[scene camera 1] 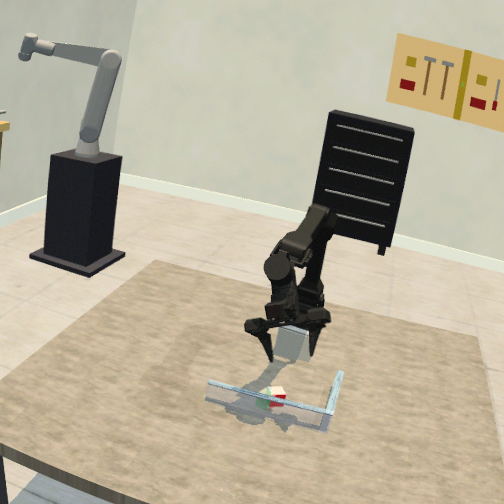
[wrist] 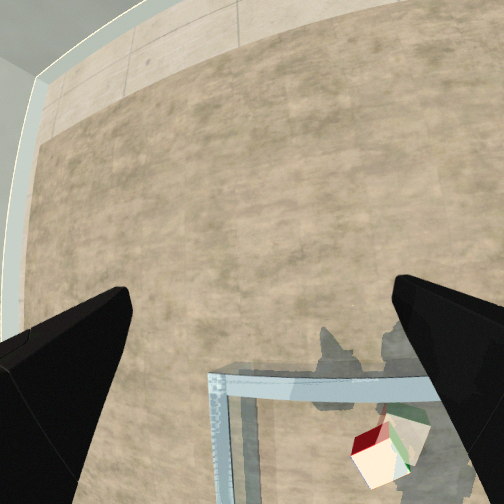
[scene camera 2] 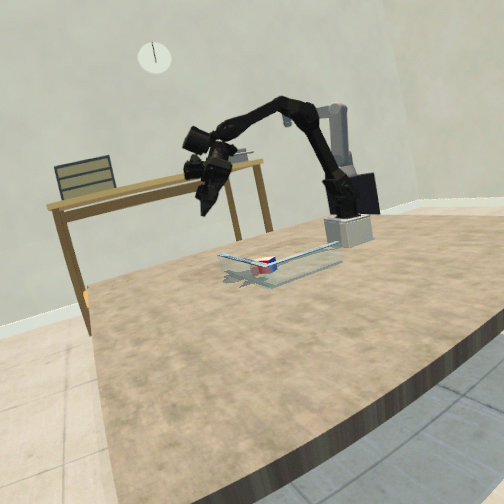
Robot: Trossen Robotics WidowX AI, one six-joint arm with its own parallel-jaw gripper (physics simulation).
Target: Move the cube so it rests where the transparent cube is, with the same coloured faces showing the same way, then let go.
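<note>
The cube (scene camera 1: 274, 397) lies on the table, with red, white, green and blue faces; it also shows in scene camera 2 (scene camera 2: 266, 266) and low right in the wrist view (wrist: 388, 450). The transparent cube overlaps it, seen as a pale green ghost (wrist: 412, 436); its exact pose is hard to tell. My gripper (scene camera 1: 288, 349) (scene camera 2: 209, 198) hangs open and empty above the cube, well clear of it. Its two dark fingers frame the wrist view at left and right.
A low glass L-shaped rail (scene camera 1: 325, 402) lies on the table around the cube (wrist: 222, 420). The arm's grey base block (scene camera 2: 349, 230) stands behind it. A second arm on a black pedestal (scene camera 1: 78, 205), a black shelf rack (scene camera 1: 364, 180) and a wooden table (scene camera 2: 150, 195) stand off the table.
</note>
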